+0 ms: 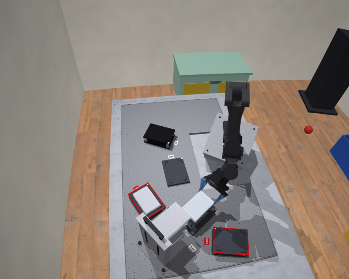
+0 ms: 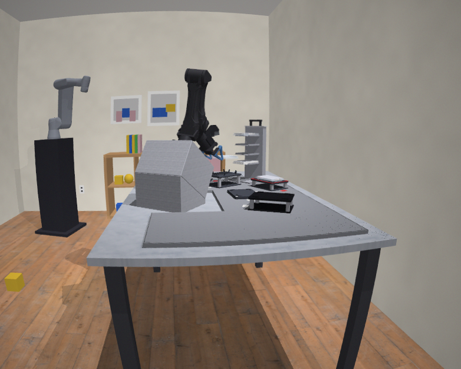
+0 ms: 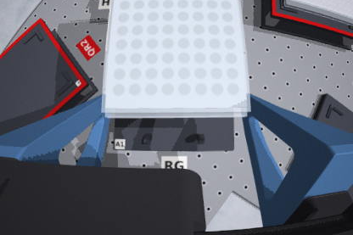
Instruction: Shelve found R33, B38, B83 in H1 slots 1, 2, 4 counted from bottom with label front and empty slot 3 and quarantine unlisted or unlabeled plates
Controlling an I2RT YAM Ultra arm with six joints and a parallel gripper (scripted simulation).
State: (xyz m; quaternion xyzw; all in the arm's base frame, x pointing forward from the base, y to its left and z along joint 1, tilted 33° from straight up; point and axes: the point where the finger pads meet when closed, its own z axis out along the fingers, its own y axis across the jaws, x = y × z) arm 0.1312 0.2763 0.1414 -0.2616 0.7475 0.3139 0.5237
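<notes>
Right now my hand is 90 mm above the regrip nest RG, 40 mm to the right of it and 30 mm short of it. Also, from my hand: RG label: 150 mm below, 40 mm to the right, 40 mm behind; quarantine nest QR2: 160 mm to the left, 130 mm behind, 110 mm below; white 96-well plate: 170 mm to the left, 150 mm ahead, 40 mm below.
</notes>
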